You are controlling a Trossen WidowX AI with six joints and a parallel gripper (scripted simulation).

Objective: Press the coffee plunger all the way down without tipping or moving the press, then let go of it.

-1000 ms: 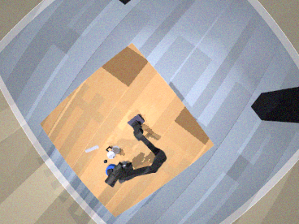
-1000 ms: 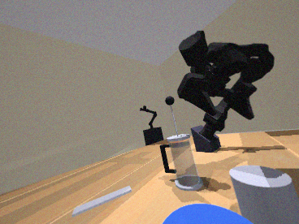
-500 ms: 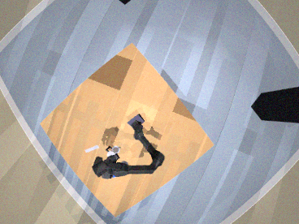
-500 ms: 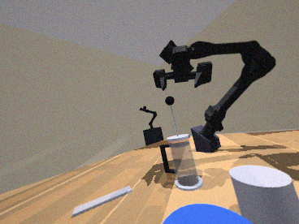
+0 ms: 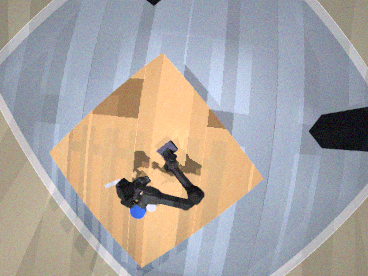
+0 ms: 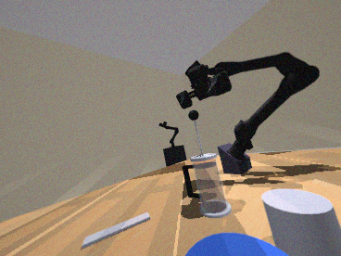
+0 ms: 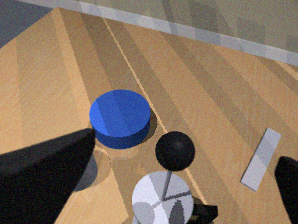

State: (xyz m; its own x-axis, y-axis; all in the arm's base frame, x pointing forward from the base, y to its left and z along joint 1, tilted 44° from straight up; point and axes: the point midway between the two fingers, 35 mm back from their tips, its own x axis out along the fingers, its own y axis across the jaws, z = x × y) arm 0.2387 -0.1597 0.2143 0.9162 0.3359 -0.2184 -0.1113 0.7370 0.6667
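Right now my gripper tip is 3 cm short of the coffee press, 1 cm to the left of it and 17 cm above it. Also, from my gripper tip: flat grey bar (20 cm ahead, 17 cm to the right, 29 cm below).
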